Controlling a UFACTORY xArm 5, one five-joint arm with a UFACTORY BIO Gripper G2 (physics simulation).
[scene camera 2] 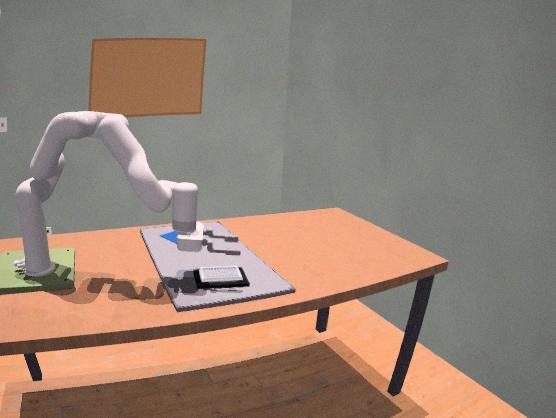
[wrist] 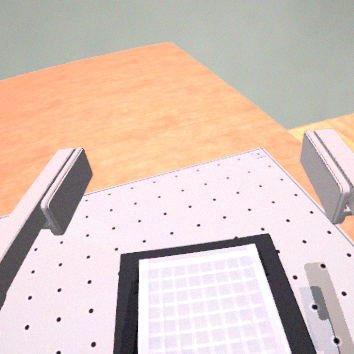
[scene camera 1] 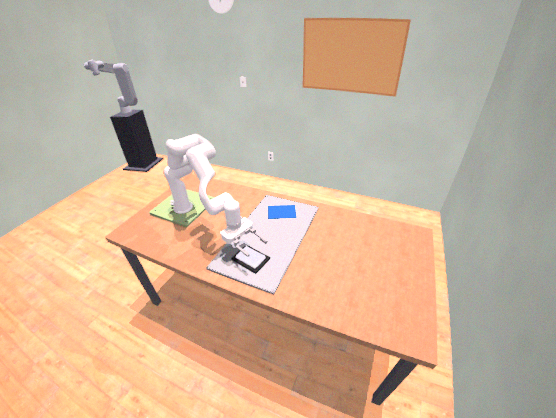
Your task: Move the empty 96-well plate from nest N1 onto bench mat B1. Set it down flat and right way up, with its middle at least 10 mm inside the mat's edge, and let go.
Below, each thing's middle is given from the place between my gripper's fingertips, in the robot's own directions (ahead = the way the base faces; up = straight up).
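White 96-well plate [wrist: 223, 293]: 9 cm below my hand, 2 cm to the left of it, 5 cm behind it.
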